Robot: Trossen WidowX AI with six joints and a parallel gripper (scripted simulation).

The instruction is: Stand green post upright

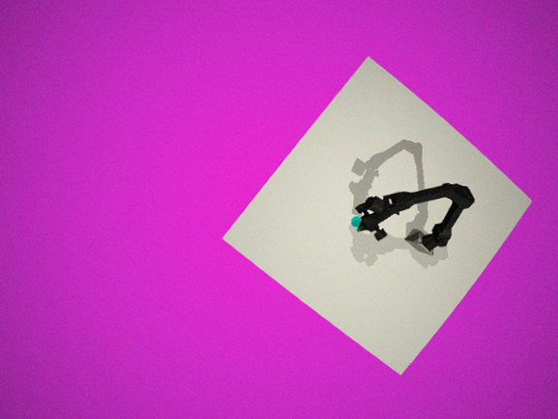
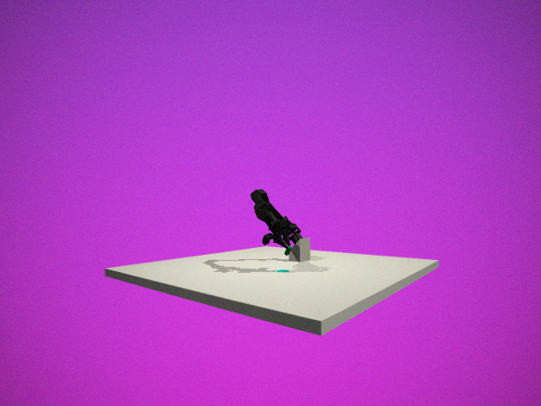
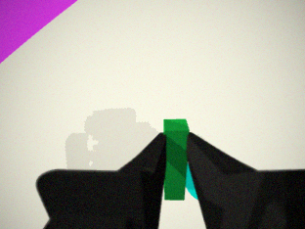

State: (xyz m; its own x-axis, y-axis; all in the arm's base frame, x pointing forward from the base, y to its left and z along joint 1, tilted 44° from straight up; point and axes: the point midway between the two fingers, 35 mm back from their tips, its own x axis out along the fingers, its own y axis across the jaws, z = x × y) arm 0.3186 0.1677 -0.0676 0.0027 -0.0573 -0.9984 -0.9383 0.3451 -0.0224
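My gripper tip is 4 cm to the left of the cyan circle and 12 cm above it. Also, from my gripper tip: green post (1 cm behind, 1 cm to the right, 2 cm below).
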